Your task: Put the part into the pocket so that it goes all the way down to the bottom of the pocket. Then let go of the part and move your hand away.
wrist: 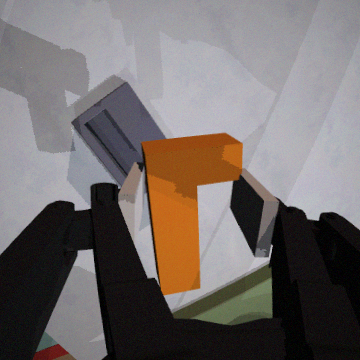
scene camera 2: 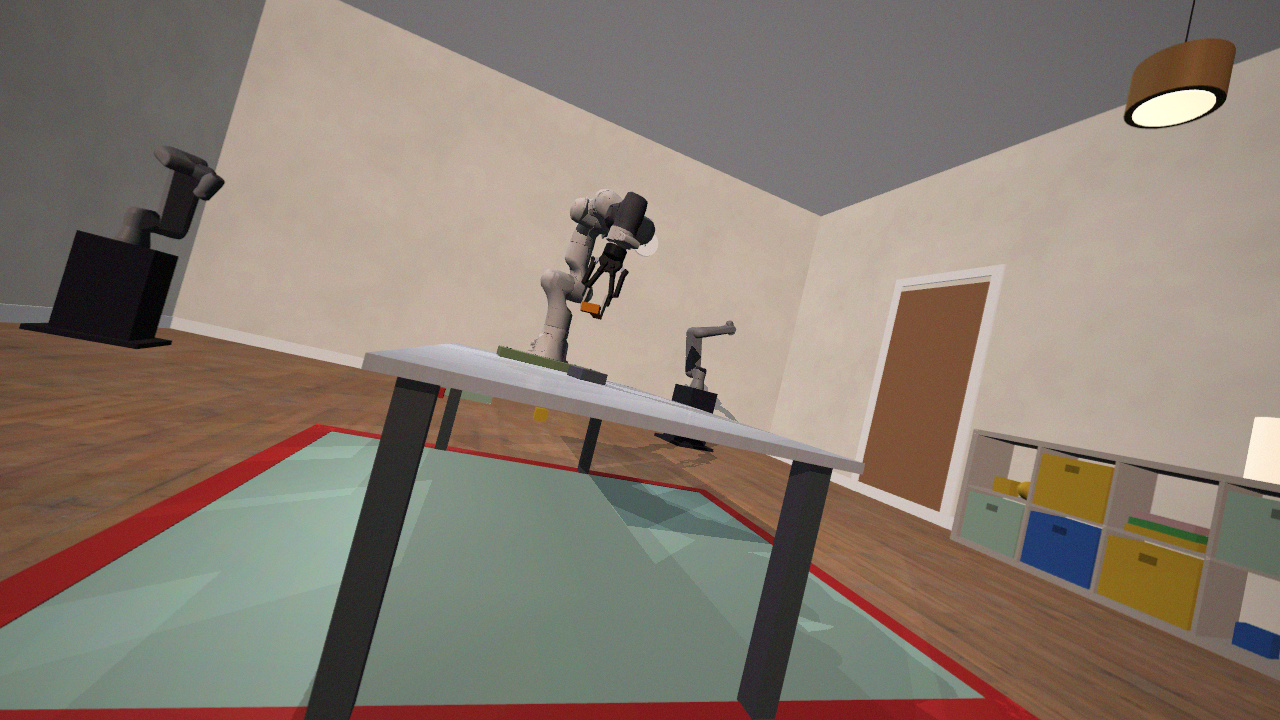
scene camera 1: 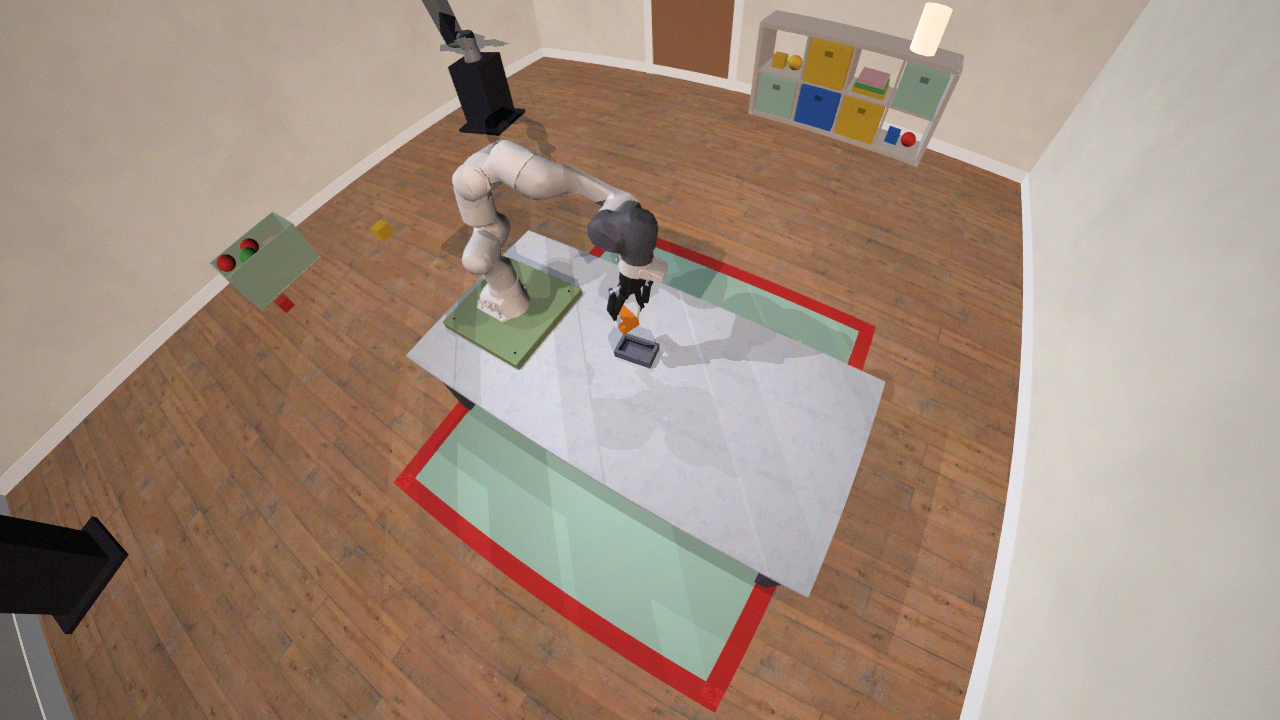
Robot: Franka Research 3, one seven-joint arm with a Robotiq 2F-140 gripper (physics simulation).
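Note:
An orange L-shaped part (scene camera 1: 628, 319) (scene camera 2: 591, 308) (wrist: 173, 200) is held between the fingers of my gripper (scene camera 1: 622, 308) (scene camera 2: 599, 298) (wrist: 188, 185), which is shut on it. In the second scene view the part hangs well above the table. A dark grey block with the pocket (scene camera 1: 636, 351) (scene camera 2: 587, 374) (wrist: 135, 107) lies on the table, apart from the part. In the wrist view the block is up and left of the part, turned at an angle to it, and partly hidden behind the part and the left finger. Part of the pocket's inside shows.
The light grey table (scene camera 1: 716, 429) (scene camera 2: 483, 380) carries the green base plate (scene camera 1: 528, 344) (scene camera 2: 528, 358) (wrist: 235, 300) of the arm, beside the pocket block. A shelf unit stands by the far wall. A green bin with balls stands on the floor to the left in the first scene view.

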